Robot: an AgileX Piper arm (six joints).
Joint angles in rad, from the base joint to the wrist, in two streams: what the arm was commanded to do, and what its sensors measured. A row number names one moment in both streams.
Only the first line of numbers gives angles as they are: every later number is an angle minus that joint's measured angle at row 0.
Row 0, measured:
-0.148, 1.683, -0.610, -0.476, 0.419, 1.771
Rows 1 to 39, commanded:
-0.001, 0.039, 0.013, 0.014, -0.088, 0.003
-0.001, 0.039, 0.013, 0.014, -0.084, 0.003
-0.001, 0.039, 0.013, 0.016, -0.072, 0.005
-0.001, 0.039, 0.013, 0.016, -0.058, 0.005
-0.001, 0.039, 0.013, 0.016, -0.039, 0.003
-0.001, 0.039, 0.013, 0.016, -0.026, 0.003
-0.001, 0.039, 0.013, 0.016, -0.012, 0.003
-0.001, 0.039, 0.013, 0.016, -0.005, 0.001
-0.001, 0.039, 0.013, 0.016, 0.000, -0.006
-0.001, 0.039, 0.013, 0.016, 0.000, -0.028
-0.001, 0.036, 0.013, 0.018, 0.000, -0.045
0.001, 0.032, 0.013, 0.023, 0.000, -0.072
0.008, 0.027, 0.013, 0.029, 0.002, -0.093
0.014, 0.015, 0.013, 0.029, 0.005, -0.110
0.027, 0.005, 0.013, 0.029, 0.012, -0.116
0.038, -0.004, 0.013, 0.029, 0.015, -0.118
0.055, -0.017, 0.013, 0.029, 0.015, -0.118
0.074, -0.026, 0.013, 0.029, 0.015, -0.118
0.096, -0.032, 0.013, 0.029, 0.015, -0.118
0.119, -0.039, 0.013, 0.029, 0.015, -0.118
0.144, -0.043, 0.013, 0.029, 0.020, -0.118
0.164, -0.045, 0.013, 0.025, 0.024, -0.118
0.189, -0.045, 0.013, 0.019, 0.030, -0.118
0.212, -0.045, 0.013, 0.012, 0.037, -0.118
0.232, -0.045, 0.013, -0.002, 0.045, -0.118
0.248, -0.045, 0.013, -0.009, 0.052, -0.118
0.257, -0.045, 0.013, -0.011, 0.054, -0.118
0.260, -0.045, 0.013, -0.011, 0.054, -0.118
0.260, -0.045, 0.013, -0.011, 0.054, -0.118
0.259, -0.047, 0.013, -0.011, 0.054, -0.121
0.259, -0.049, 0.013, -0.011, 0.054, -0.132
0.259, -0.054, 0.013, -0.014, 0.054, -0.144
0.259, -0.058, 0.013, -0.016, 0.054, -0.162
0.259, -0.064, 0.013, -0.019, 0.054, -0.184
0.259, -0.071, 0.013, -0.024, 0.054, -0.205
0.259, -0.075, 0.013, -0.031, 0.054, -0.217
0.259, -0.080, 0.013, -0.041, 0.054, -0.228
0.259, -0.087, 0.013, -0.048, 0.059, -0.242
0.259, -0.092, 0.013, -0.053, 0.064, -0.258
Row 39, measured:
0.256, -0.066, 0.012, -0.018, 0.051, -0.196
